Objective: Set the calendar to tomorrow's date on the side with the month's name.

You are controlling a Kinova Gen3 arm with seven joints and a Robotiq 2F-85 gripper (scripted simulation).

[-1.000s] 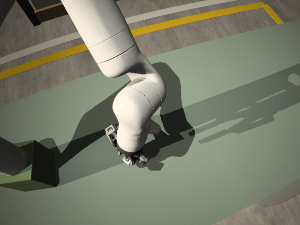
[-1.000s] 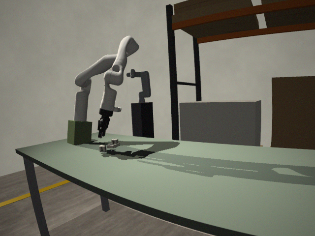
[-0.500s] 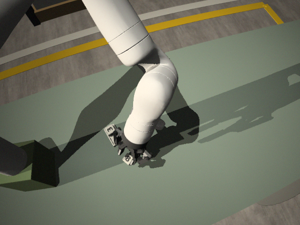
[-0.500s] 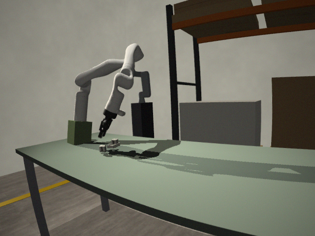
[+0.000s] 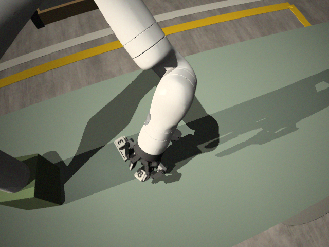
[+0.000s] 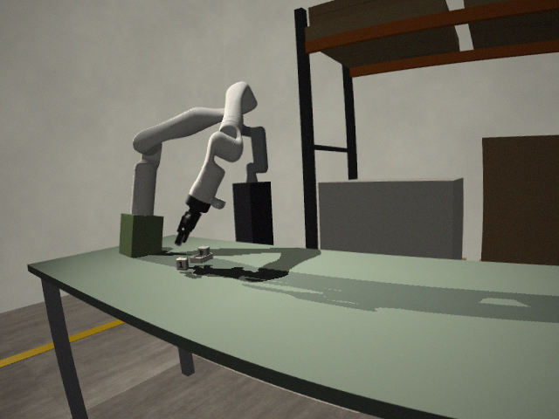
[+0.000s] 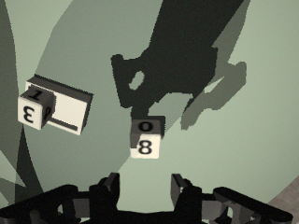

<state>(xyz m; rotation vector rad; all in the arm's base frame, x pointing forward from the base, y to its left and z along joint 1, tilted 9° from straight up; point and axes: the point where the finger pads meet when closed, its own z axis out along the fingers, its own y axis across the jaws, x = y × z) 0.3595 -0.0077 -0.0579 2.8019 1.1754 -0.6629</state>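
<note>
My gripper is now 10 mm past the white cube and 80 mm above it. The rest, counted from my hand: white tray 50 mm behind, 100 mm to the left, 90 mm below.
</note>
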